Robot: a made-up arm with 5 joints.
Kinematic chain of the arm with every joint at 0, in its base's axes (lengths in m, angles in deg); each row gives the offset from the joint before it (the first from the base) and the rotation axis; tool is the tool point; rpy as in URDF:
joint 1: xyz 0.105 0 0.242 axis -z
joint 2: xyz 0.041 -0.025 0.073 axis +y
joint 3: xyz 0.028 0 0.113 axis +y
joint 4: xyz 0.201 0 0.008 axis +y
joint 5: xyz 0.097 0.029 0 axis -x
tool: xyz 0 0 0 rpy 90 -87.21 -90
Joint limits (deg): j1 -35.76..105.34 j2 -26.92..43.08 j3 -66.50..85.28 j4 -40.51..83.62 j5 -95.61..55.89
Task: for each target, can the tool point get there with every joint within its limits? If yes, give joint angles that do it. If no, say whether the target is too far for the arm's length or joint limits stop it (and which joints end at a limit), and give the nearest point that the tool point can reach.
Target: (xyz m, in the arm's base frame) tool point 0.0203 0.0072 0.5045
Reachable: no: joint limits stop it (at a limit: joint 1, joint 2, joint 3, joint 4) | nearest point 0.0849 -0.0883 0.6451 | short by 0.182 m
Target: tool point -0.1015 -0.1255 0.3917
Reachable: no: joint limits stop it (at a limit: joint 1, joint 2, joint 4) | nearest point 0.0458 -0.2311 0.3773 | short by 0.182 m
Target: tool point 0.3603 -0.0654 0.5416
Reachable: yes | joints 15.23 -14.15 -31.64 69.81 -79.83
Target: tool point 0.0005 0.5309 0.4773
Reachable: no: too far | nearest point 0.2961 0.1425 0.4803 | short by 0.488 m
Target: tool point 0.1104 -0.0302 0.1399
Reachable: yes | joints 87.39 35.04 61.76 51.48 3.62
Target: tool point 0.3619 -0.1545 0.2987
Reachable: yes | joints 31.79 -17.83 48.52 -8.44 -82.24
